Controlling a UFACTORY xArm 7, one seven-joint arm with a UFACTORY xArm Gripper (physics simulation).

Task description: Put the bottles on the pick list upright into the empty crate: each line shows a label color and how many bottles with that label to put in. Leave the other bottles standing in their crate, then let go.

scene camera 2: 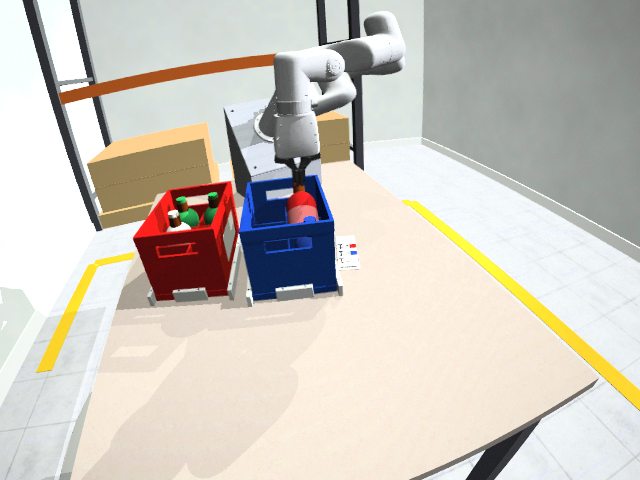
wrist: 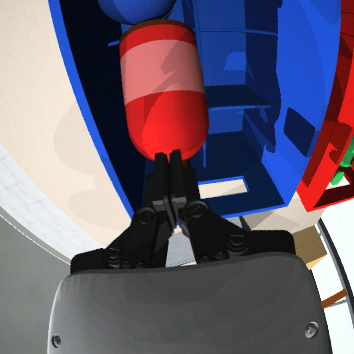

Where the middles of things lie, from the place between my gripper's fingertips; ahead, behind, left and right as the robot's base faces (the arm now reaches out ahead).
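Labels:
I see the red bottle [scene camera 2: 301,204], and counting from my hand it is 70 mm below and 20 mm ahead.

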